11 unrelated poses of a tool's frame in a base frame.
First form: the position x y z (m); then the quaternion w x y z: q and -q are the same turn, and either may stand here.
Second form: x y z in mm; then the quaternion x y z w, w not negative. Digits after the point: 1 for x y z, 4 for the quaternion.
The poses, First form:
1: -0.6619 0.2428 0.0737 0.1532 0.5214 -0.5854 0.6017
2: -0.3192 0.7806 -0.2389 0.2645 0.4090 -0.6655 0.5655
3: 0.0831 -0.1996 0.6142 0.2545 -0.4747 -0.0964 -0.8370
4: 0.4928 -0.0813 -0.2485 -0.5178 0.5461 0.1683 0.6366
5: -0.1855 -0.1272 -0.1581 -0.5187 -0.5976 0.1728 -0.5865
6: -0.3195 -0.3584 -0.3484 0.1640 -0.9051 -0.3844 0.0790
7: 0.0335 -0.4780 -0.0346 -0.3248 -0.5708 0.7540 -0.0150
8: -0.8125 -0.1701 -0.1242 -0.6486 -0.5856 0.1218 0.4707
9: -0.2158 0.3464 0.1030 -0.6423 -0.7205 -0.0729 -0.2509
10: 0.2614 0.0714 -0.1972 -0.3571 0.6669 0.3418 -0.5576
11: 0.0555 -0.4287 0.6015 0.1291 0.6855 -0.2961 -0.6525
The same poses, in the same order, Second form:
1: -661.9 242.8 73.7 0.5214 -0.5854 0.6017 0.1532
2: -319.2 780.6 -238.9 0.4090 -0.6655 0.5655 0.2645
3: 83.1 -199.6 614.2 -0.4747 -0.0964 -0.8370 0.2545
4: 492.8 -81.3 -248.5 -0.5461 -0.1683 -0.6366 0.5178
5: -185.5 -127.2 -158.1 0.5976 -0.1728 0.5865 0.5187
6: -319.5 -358.4 -348.4 -0.9051 -0.3844 0.0790 0.1640
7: 33.5 -478.0 -34.6 0.5708 -0.7540 0.0150 0.3248
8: -812.5 -170.1 -124.2 0.5856 -0.1218 -0.4707 0.6486
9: -215.8 346.4 103.0 0.7205 0.0729 0.2509 0.6423
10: 261.4 71.4 -197.2 -0.6669 -0.3418 0.5576 0.3571
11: 55.5 -428.7 601.5 0.6855 -0.2961 -0.6525 0.1291
